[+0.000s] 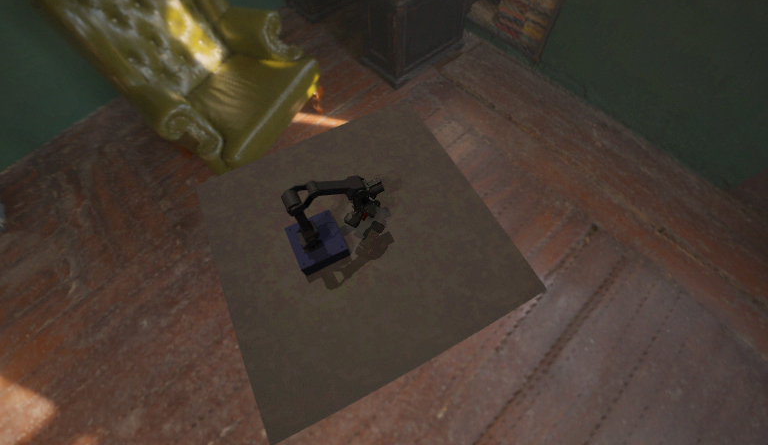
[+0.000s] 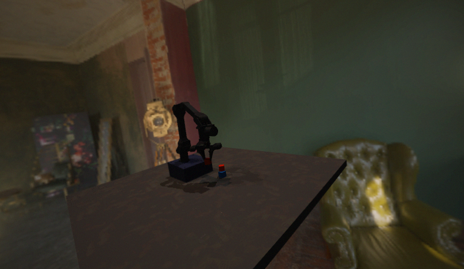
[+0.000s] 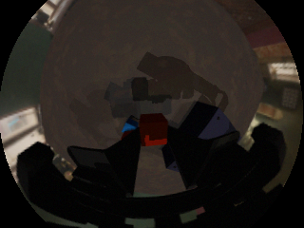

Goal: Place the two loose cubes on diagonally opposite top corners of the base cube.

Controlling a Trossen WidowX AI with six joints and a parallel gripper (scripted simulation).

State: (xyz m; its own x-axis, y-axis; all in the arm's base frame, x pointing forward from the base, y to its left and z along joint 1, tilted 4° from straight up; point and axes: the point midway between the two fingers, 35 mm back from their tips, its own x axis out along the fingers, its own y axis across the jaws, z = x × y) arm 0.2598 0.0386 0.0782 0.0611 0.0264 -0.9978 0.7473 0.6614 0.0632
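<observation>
Right now the blue cube is 10 mm ahead of my gripper tip, 80 mm to the left of it and 110 mm below it.
</observation>
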